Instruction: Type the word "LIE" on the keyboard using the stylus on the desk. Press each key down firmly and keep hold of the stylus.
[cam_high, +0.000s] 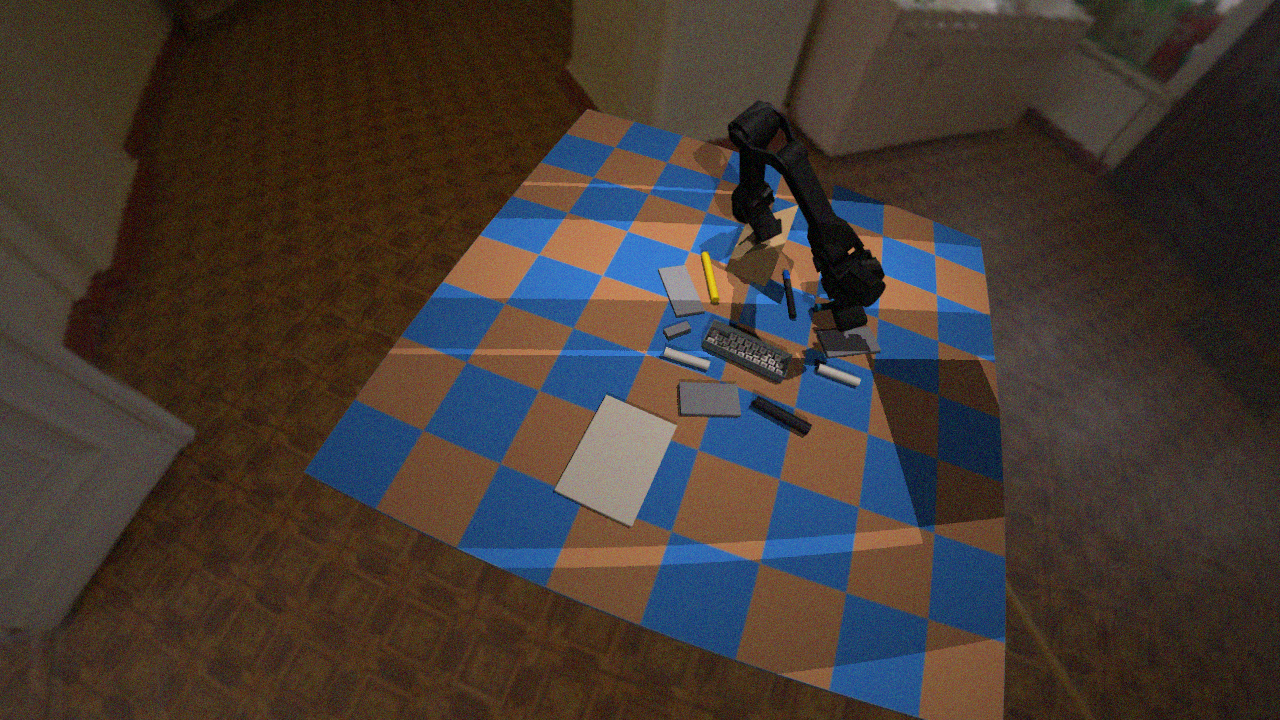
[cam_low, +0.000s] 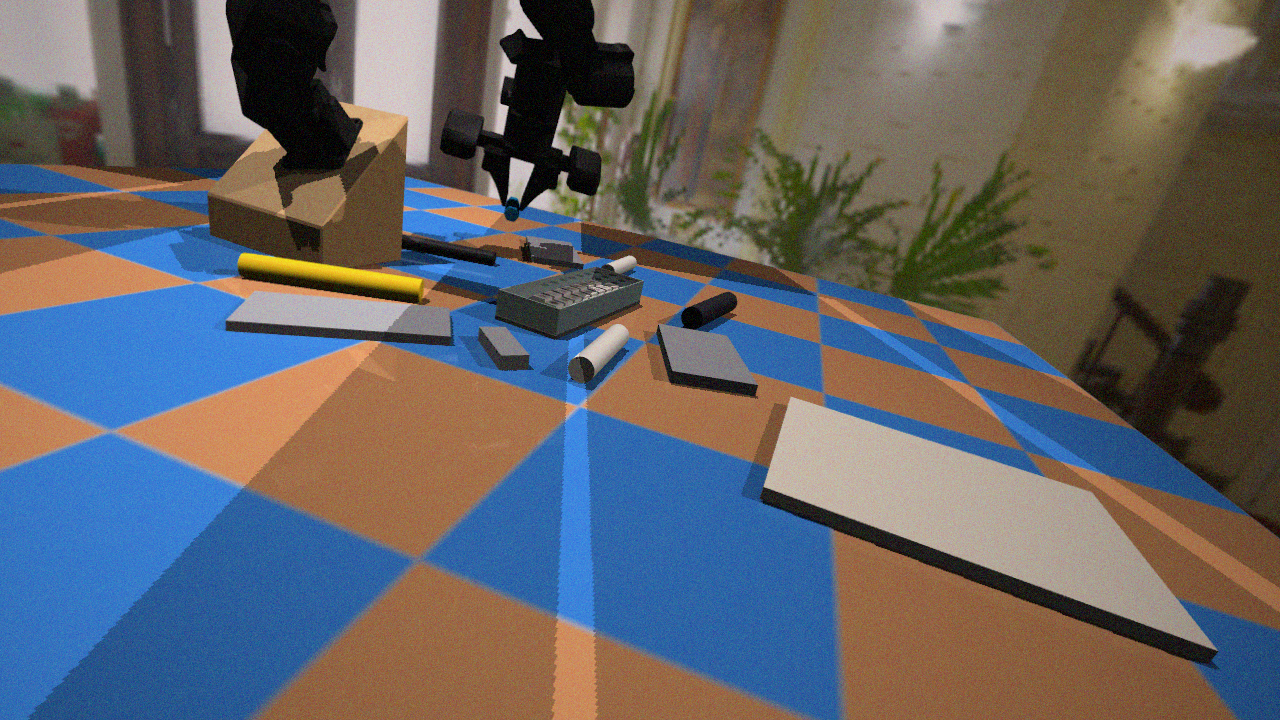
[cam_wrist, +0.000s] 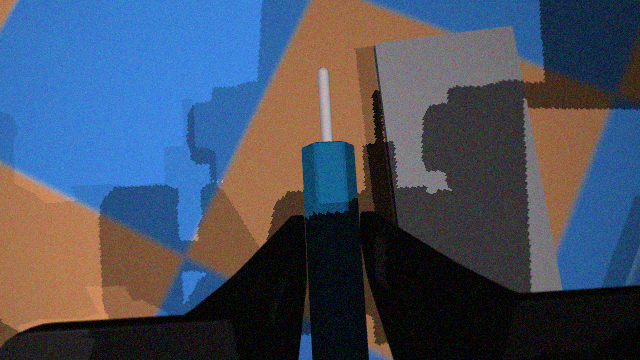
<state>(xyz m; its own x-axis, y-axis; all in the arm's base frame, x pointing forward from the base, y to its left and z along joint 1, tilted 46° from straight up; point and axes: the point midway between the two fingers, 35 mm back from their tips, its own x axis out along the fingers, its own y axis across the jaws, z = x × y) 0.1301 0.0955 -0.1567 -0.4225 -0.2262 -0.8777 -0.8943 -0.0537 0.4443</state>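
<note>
My gripper tip is now 18 cm short of the L key, 17 cm to the left of it and 4 cm above it. Also, from my gripper tip: black pen 11 cm to the right, 7 cm behind, 5 cm below; then stylus 1 cm to the left; then grey slab 5 cm below, 5 cm ahead, 4 cm to the left.
</note>
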